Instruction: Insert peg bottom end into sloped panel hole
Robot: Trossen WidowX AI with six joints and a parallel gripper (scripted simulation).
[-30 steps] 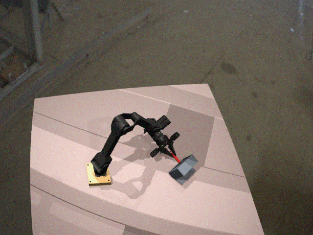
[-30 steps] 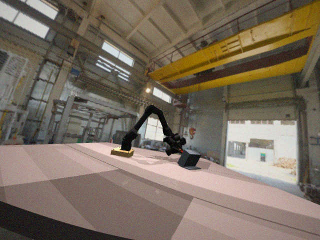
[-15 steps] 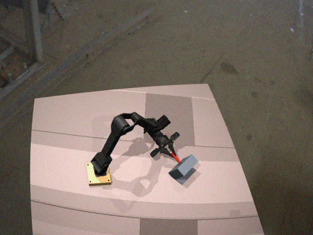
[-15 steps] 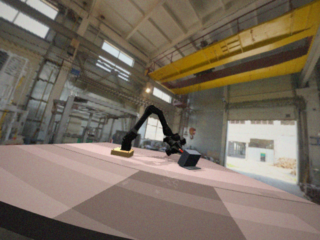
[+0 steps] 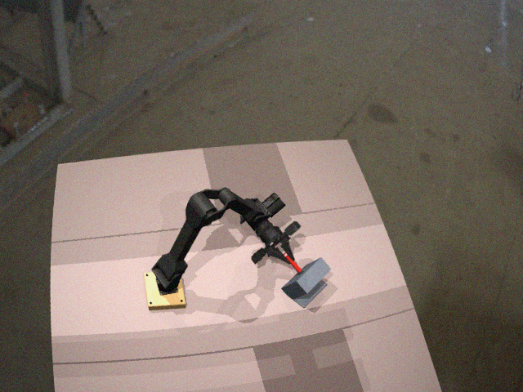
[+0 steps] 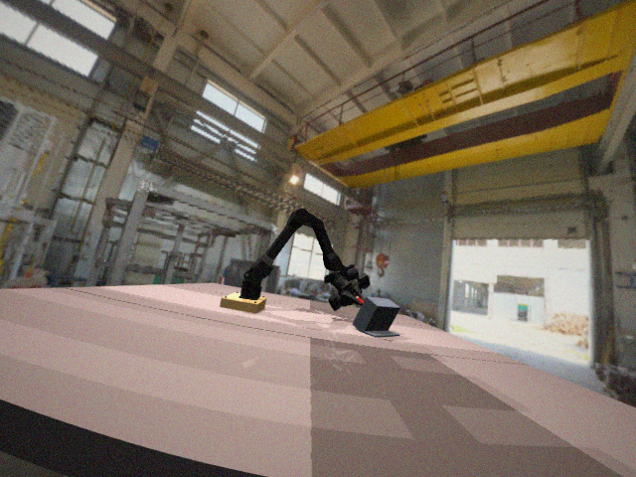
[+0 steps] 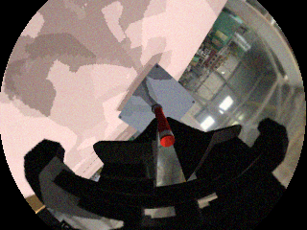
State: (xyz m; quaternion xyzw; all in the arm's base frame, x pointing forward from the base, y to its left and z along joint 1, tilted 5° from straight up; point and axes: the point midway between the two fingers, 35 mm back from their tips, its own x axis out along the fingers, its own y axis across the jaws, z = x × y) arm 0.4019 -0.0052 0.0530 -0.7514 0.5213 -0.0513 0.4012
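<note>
Now: gripper tip 60 mm to the left of the sloped grey panel, 30 mm short of it and 30 mm above it. Also, from my gripper tip: red peg 10 mm to the left, 10 mm behind, 10 mm above.
</note>
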